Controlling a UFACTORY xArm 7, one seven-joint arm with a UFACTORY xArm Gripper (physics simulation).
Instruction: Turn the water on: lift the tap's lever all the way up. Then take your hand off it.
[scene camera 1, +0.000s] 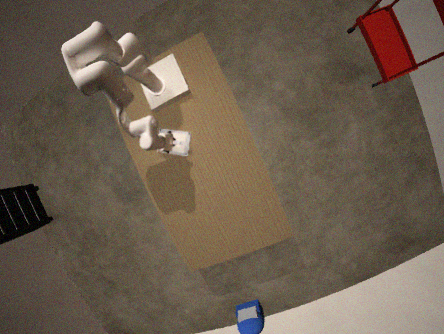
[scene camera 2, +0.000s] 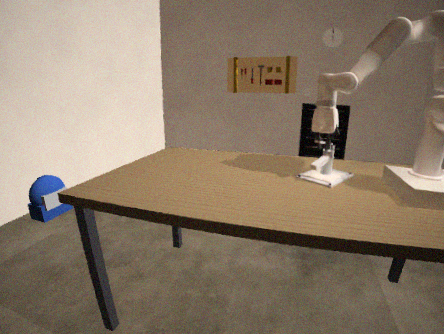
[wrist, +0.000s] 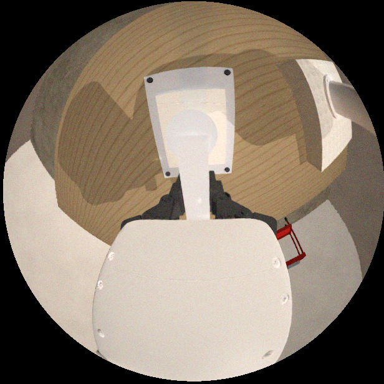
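Where they show: gripper, fingertip midpoint: (scene camera 1: 174, 142) (scene camera 2: 323, 149); arm's base, origin of the base link: (scene camera 1: 157, 86) (scene camera 2: 424, 175).
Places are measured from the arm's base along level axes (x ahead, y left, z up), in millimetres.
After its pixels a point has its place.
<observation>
A white tap (scene camera 2: 327, 166) @(x 384, y -24, z -9 mm) (wrist: 189, 120) stands upright on a pale square base plate (scene camera 1: 184, 148) (scene camera 2: 338, 179) @(x 333, y 0, z -55 mm) (wrist: 154, 110) with dark screws at its corners. In the wrist view, its white lever (wrist: 194, 157) runs from the round top of the tap down between the dark fingers. My gripper (scene camera 1: 169, 142) @(x 411, y 2, z 68 mm) (scene camera 2: 325, 142) @(x 411, y 2, z 68 mm) (wrist: 197, 181) is over the tap, shut on the lever with one finger on each side. The far end of the lever is hidden under the gripper's housing in the wrist view. Its exact tilt is hard to tell in the scene views.
The plate lies on a wooden table (scene camera 1: 225, 175) @(x 735, y 218, z -63 mm) (scene camera 2: 200, 190) @(x 839, y 299, z -64 mm) (wrist: 265, 40), near one long edge. The arm's white base slab (scene camera 1: 176, 75) @(x -17, y 151, z -1 mm) (scene camera 2: 400, 177) @(x 114, y 70, z 2 mm) (wrist: 312, 82) is close beside it. A red framed object (scene camera 1: 387, 45) and a blue object (scene camera 1: 250, 325) (scene camera 2: 46, 190) are off the table.
</observation>
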